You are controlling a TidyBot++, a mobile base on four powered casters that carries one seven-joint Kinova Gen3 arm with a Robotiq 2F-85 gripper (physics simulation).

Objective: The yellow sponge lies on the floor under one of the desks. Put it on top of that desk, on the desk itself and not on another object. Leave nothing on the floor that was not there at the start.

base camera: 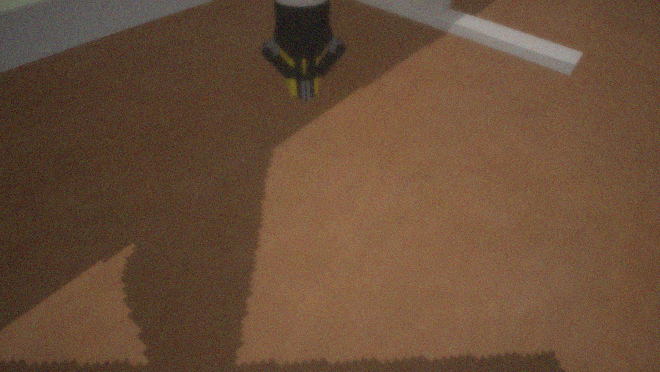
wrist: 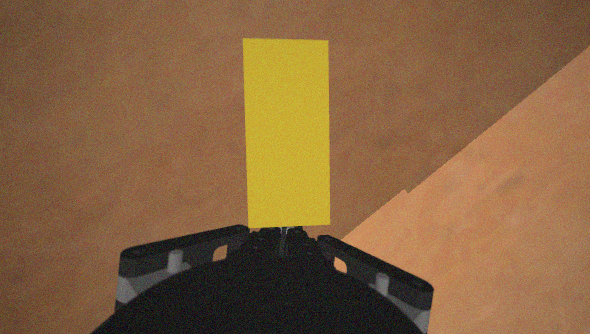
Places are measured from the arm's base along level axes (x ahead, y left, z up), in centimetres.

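Pixels of known places: gripper, fingertip midpoint: [base camera: 305, 99].
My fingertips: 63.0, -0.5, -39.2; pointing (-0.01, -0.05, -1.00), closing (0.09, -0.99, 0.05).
Ahead of a thing's pixels: the offset from my fingertips to its middle, as dx, dy, dz. "spot": to the spot under its first point. Level surfaces: height alone.
The yellow sponge @(+6.8, +1.4, +2.6) [base camera: 293, 88] [wrist: 287, 132] lies flat on the shaded brown floor. In the wrist view it is upright in the frame, its near short end at the fingertips. In the base view it is mostly hidden behind the fingers, with slivers of yellow at both sides of them. My gripper [base camera: 305, 94] [wrist: 284, 225] points down with its fingertips together. It is shut and empty, and the fingertips are by the near end of the sponge, not around it. The desk top does not show in either view.
A pale grey bar [base camera: 520, 44], like a desk's foot, lies low on the floor at the upper right of the base view. A grey band @(spot: +18.6, +44.1, +2.4) [base camera: 75, 30] runs along the upper left. Broad shadows cross the brown floor @(dz -0.4) [base camera: 425, 225].
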